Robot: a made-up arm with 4 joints.
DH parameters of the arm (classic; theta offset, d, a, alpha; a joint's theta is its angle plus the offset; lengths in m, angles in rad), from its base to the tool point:
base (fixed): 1.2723 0 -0.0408 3.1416
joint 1: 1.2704 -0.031 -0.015 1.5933
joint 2: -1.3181 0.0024 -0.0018 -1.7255
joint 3: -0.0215 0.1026 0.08 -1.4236
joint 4: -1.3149 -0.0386 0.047 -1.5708
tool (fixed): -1.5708 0.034 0 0
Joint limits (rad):
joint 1: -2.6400..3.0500
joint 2: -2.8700..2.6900
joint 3: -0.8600..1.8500
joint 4: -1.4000..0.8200
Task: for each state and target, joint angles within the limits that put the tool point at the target. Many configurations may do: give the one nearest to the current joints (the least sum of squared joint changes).
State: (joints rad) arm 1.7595 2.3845 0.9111 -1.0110
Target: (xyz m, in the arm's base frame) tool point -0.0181 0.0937 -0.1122
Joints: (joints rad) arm 1.8143 2.6362 0.6208 -0.4623
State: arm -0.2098 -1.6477 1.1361 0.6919
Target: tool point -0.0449 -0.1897 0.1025
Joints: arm -0.1662 -1.6845 1.4638 0.8200
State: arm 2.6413 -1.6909 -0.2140 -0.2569
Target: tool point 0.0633 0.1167 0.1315
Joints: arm 2.0642 -2.0908 0.2631 -0.1137
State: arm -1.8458 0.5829 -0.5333 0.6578
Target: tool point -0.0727 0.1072 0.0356
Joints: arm -1.5504 0.5655 -0.2758 0.6982
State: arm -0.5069 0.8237 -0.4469 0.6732
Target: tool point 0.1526 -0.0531 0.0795
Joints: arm 0.2396 0.2232 0.0118 0.0481
